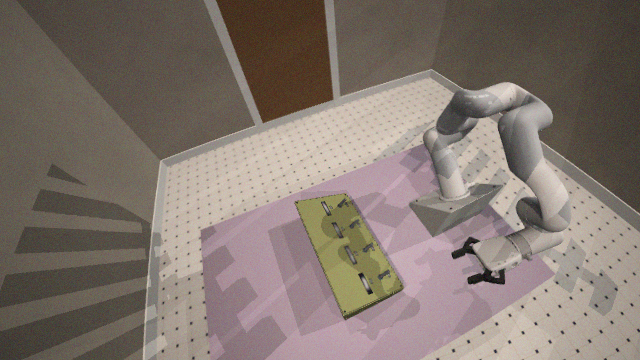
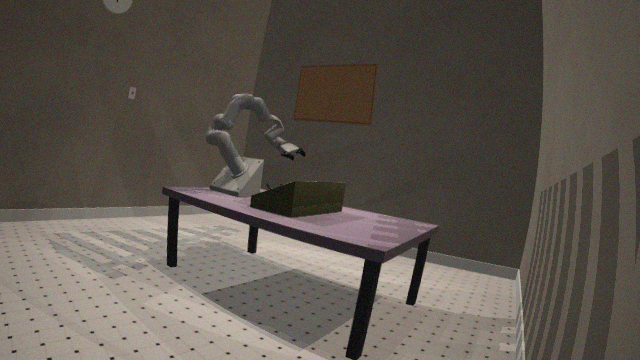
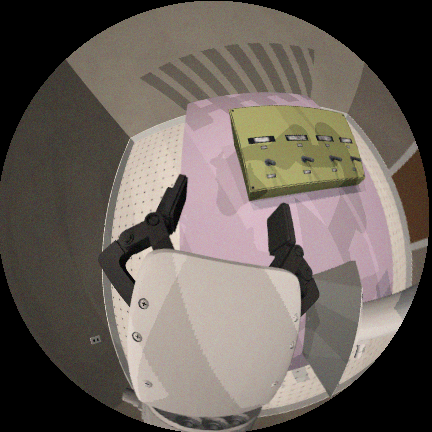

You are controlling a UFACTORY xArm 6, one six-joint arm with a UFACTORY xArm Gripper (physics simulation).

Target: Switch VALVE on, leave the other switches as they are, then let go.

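Frame: origin at the arm's base, x ahead, y left, z up, level; millimetres.
Seen in the pictures: gripper, fingertip midpoint: [image 1: 459, 268] [image 2: 299, 156] [image 3: 232, 198]; arm's base, origin of the base link: [image 1: 454, 195] [image 2: 239, 170] [image 3: 355, 322].
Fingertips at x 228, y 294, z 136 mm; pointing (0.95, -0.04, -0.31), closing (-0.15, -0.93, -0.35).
Observation:
Offsets run from my fingertips to a thing's top centre. Level surfaces: height alone.
A yellow-green switch panel [image 1: 330, 267] [image 2: 320, 198] [image 3: 287, 117] with a sloped face lies on the table. Several dark toggle levers stand in a row on it: one at the end nearest my gripper [image 1: 384, 274] [image 3: 232, 198], then a second lever @[205 mm ahead, 208 mm right, 154 mm down] [image 1: 368, 247] [image 3: 307, 159], a third lever @[224 mm ahead, 326 mm right, 154 mm down] [image 1: 354, 224] [image 3: 335, 159] and a far-end lever @[243 mm ahead, 445 mm right, 154 mm down] [image 1: 343, 203] [image 3: 355, 159]. Small labels beside them are too small to read, so I cannot tell which is VALVE. My gripper [image 1: 464, 267] [image 2: 296, 155] [image 3: 232, 198] is open and empty, raised above the table and apart from the panel.
A window-like gauge sits above each lever on the panel. The pink table @[283 mm down] [image 1: 235, 250] [image 2: 330, 235] [image 3: 225, 240] carries the panel and the grey wedge base [image 1: 435, 215] [image 2: 252, 177] [image 3: 332, 320] of my arm. Walls stand around the table.

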